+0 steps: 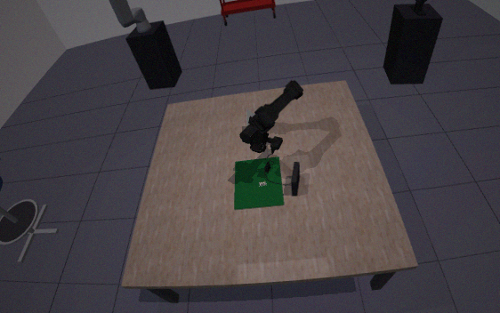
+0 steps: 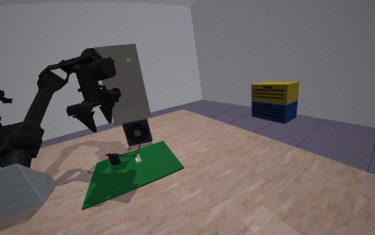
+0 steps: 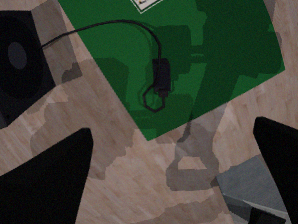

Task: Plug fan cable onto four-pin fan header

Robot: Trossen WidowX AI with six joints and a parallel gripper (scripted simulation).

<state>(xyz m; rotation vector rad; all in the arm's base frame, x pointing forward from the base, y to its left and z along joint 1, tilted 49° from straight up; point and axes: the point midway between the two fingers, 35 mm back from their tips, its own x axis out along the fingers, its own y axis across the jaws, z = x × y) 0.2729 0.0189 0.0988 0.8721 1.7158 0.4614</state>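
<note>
Right now the black plug is 14 cm below my gripper tip. Also, from my gripper tip: black fan 14 cm to the left, 10 cm below, 9 cm ahead; then green board 17 cm below, 7 cm ahead, 5 cm to the right.
</note>
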